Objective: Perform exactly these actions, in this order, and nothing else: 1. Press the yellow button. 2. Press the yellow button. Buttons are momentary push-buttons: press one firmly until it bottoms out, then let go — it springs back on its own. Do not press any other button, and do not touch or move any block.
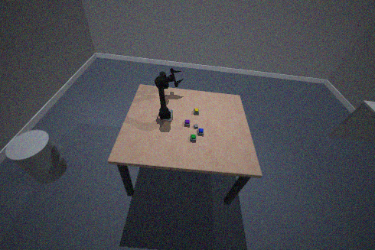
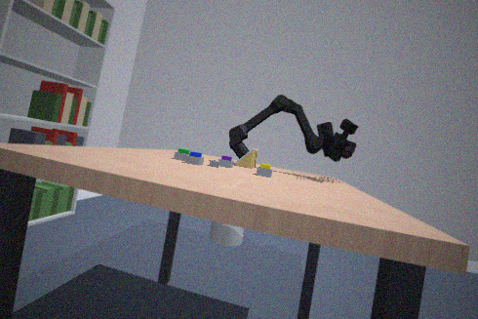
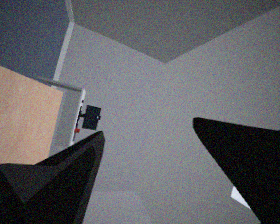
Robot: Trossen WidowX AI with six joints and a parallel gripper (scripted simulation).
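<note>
The yellow button is 28 cm to the right of my gripper tip, 20 cm ahead of it and 17 cm below it. The rest, counted from my gripper tip: purple button (44 cm to the right, 18 cm below, 15 cm ahead); grey block (45 cm to the right, 23 cm ahead, 19 cm below); blue button (51 cm to the right, 27 cm ahead, 17 cm below).
</note>
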